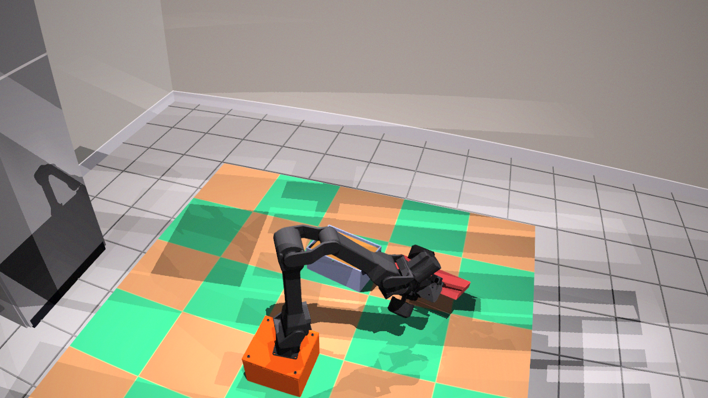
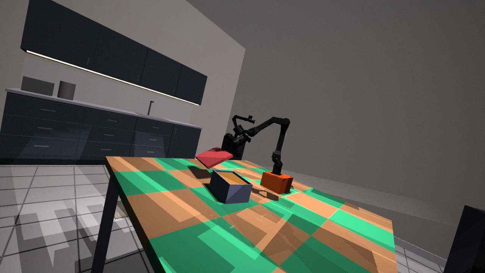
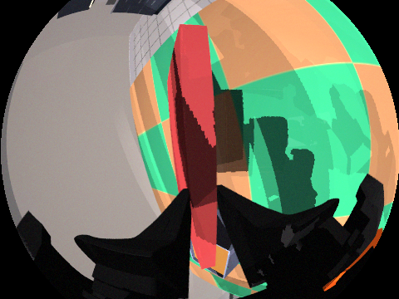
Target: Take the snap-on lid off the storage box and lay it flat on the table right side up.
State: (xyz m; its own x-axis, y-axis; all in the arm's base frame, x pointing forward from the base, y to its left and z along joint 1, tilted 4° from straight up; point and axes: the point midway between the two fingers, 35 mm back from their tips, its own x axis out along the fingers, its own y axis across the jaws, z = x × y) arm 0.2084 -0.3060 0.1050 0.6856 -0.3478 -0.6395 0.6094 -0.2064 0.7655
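The red lid is 70 mm ahead of my gripper tip, 30 mm to the right of it and 40 mm below it. Round my gripper tip: storage box 180 mm ahead, 230 mm to the left, 120 mm below.
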